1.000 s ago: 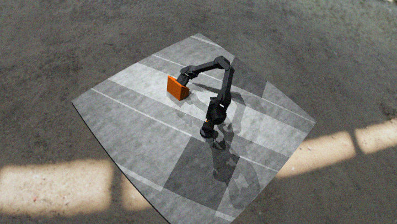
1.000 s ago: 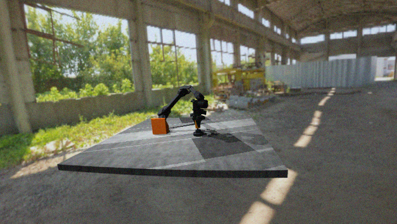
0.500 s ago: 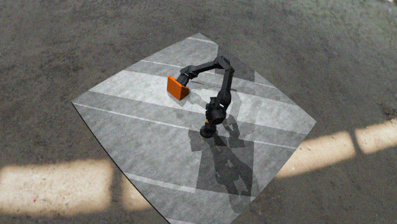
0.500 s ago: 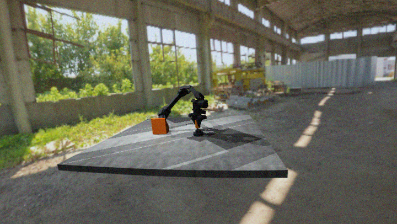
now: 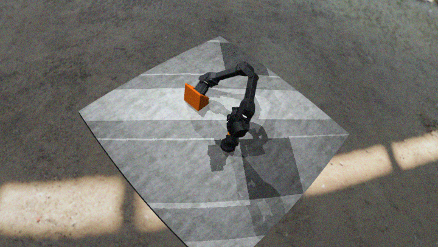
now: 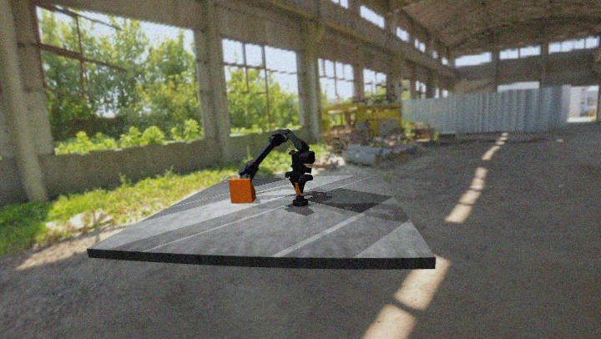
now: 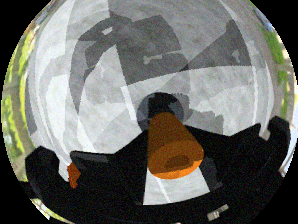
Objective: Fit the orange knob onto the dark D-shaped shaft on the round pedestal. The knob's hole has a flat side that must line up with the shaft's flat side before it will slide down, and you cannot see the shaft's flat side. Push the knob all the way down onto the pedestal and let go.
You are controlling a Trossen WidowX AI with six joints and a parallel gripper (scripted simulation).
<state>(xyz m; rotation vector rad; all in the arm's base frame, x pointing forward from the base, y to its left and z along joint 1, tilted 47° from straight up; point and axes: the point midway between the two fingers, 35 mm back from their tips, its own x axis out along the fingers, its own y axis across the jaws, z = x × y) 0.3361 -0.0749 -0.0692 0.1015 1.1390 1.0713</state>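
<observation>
Right now my gripper tip is 20 mm below the orange knob. From my gripper tip the other things lie so: dark round pedestal: 40 mm below.
</observation>
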